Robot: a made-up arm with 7 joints.
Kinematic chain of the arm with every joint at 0, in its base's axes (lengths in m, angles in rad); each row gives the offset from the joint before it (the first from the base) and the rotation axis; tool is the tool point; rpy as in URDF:
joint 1: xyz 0 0 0.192 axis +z
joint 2: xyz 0 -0.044 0.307 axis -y
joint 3: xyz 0 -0.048 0.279 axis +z
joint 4: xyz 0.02 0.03 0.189 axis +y
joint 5: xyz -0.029 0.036 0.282 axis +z
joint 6: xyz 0 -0.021 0.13 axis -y
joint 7: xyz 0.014 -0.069 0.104 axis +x
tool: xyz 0 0 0 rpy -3.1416 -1.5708 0
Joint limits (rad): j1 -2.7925..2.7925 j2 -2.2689..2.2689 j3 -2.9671..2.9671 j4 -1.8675..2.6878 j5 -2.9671..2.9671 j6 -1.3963..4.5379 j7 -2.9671..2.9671
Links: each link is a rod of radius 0.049 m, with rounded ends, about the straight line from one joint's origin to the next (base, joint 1, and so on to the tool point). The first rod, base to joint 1, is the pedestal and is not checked.
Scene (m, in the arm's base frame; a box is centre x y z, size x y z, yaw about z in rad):
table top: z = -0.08
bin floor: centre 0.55 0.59 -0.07 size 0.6 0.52 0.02 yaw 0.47
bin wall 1: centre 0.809 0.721 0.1 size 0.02 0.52 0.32 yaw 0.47
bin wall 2: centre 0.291 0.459 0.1 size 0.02 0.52 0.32 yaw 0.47
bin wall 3: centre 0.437 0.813 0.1 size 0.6 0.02 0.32 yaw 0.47
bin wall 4: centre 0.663 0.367 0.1 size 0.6 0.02 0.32 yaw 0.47
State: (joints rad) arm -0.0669 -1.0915 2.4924 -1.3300 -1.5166 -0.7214 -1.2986
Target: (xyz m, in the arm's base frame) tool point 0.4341 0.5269 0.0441
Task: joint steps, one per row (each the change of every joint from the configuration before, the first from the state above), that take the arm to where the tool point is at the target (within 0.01 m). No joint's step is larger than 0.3 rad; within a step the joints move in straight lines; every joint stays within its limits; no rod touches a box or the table.
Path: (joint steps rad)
1: 0.2859 0.0538 0.1187 0.0062 0.0319 -0.0463 0.0000
2: 0.2859 0.0538 0.1187 0.0062 0.0319 -0.0462 0.0000
3: 0.2860 0.0538 0.1186 0.0062 0.0318 -0.0463 0.0000
4: 0.2859 0.0539 0.1187 0.0061 0.0319 -0.0463 0.0000
5: 0.0032 -0.2484 0.0000 0.1353 0.0103 0.0786 0.0000
6: 0.0033 -0.2483 0.0000 0.1353 0.0102 0.0787 0.0000
7: 0.0032 -0.2483 0.0000 0.1354 0.0102 0.0786 0.0000

